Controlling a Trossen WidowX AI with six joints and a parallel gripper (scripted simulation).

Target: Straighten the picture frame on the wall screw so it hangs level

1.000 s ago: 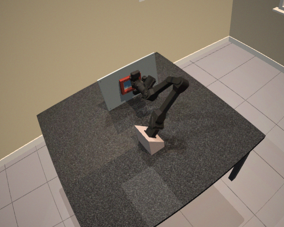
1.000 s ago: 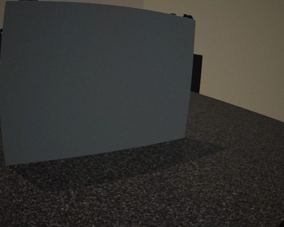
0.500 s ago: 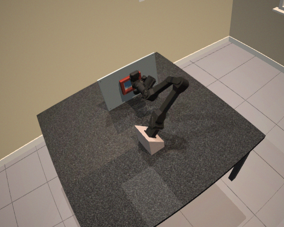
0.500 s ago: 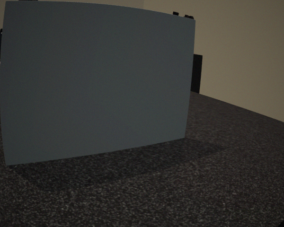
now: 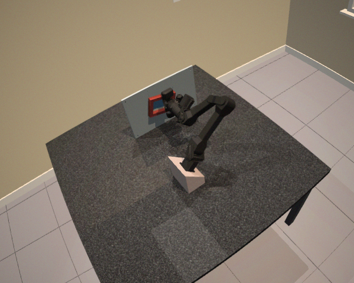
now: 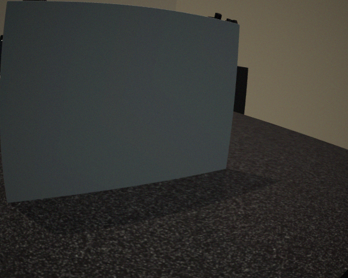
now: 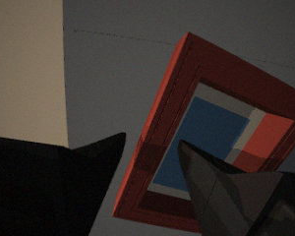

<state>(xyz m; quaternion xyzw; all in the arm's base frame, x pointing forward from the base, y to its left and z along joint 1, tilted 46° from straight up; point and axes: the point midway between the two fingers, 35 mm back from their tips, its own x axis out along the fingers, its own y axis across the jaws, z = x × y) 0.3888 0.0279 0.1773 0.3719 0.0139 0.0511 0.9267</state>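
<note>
Now: gripper tip 1 cm short of the picture frame, 1 cm to the right of it and 5 cm above it. From my gripper tip the other things lie so: grey wall panel 2 cm ahead, 7 cm below.
</note>
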